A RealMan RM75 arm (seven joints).
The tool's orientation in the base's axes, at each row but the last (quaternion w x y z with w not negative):
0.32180, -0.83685, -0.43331, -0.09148
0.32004, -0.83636, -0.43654, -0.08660
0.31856, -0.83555, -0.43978, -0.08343
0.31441, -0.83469, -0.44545, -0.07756
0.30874, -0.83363, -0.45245, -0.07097
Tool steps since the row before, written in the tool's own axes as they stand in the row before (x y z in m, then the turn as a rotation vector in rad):
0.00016, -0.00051, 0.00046, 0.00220, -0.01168, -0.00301
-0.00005, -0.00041, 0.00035, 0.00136, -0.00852, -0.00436
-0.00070, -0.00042, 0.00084, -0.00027, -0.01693, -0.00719
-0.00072, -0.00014, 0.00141, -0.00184, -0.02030, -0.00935
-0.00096, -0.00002, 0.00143, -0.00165, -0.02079, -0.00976
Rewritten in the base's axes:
-0.00036, 0.00060, -0.00005, -0.00744, 0.00448, 0.00865
-0.00040, 0.00035, -0.00011, -0.00529, 0.00178, 0.00790
-0.00087, 0.00020, -0.00076, -0.01249, 0.00241, 0.01329
-0.00075, 0.00039, -0.00135, -0.01576, 0.00140, 0.01589
-0.00080, 0.00015, -0.00152, -0.01598, 0.00149, 0.01651

